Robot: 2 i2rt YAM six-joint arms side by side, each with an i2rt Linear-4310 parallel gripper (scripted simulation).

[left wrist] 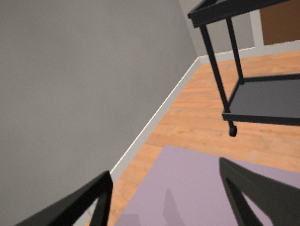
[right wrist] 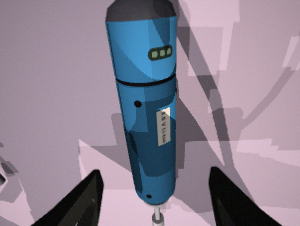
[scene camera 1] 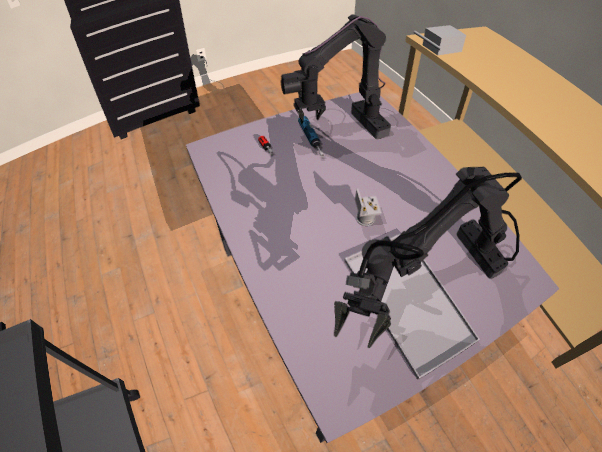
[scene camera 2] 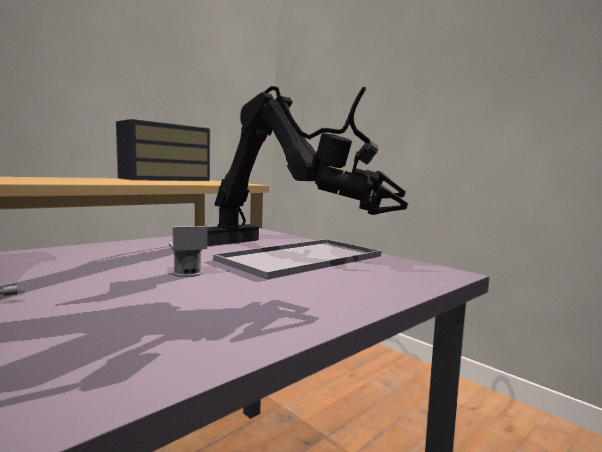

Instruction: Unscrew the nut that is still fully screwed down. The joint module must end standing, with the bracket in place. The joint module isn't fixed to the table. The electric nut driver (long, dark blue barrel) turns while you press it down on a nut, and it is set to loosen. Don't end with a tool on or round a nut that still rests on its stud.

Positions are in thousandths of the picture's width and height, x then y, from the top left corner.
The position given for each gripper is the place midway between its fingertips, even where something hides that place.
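Scene camera 1: the left gripper (584,758) and a shallow tray (717,729) are visible. Scene camera 2: the left gripper (675,444) and the shallow tray (446,581) are visible. Left wrist view: the left gripper (545,759) is visible; the tray is out of frame in the left wrist view. The left gripper is out of frame in the right wrist view, and the tray is out of frame in the right wrist view.
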